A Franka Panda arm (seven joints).
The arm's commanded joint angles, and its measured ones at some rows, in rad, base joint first. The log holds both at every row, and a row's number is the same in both.
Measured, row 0: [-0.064 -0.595 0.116 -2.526 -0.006 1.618 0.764]
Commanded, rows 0 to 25: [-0.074 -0.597 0.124 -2.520 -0.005 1.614 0.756]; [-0.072 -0.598 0.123 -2.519 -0.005 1.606 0.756]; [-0.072 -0.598 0.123 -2.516 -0.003 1.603 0.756]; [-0.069 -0.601 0.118 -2.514 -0.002 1.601 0.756]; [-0.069 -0.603 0.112 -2.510 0.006 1.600 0.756]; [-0.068 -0.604 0.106 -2.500 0.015 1.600 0.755]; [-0.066 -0.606 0.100 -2.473 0.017 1.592 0.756]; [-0.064 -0.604 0.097 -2.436 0.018 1.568 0.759]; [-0.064 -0.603 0.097 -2.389 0.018 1.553 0.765]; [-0.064 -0.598 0.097 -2.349 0.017 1.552 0.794]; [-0.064 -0.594 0.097 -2.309 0.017 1.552 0.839]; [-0.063 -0.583 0.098 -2.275 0.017 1.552 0.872]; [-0.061 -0.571 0.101 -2.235 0.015 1.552 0.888]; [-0.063 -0.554 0.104 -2.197 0.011 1.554 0.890]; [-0.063 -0.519 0.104 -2.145 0.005 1.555 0.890]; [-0.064 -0.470 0.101 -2.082 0.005 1.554 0.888]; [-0.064 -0.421 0.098 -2.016 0.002 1.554 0.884]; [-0.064 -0.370 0.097 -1.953 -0.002 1.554 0.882]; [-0.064 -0.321 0.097 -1.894 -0.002 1.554 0.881]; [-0.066 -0.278 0.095 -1.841 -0.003 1.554 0.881]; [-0.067 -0.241 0.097 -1.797 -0.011 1.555 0.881]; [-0.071 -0.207 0.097 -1.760 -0.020 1.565 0.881]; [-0.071 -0.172 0.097 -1.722 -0.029 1.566 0.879]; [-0.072 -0.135 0.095 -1.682 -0.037 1.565 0.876]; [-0.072 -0.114 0.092 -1.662 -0.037 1.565 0.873]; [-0.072 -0.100 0.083 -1.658 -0.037 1.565 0.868]
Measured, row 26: [-0.068 -0.193 0.091 -1.762 -0.018 1.586 0.867]
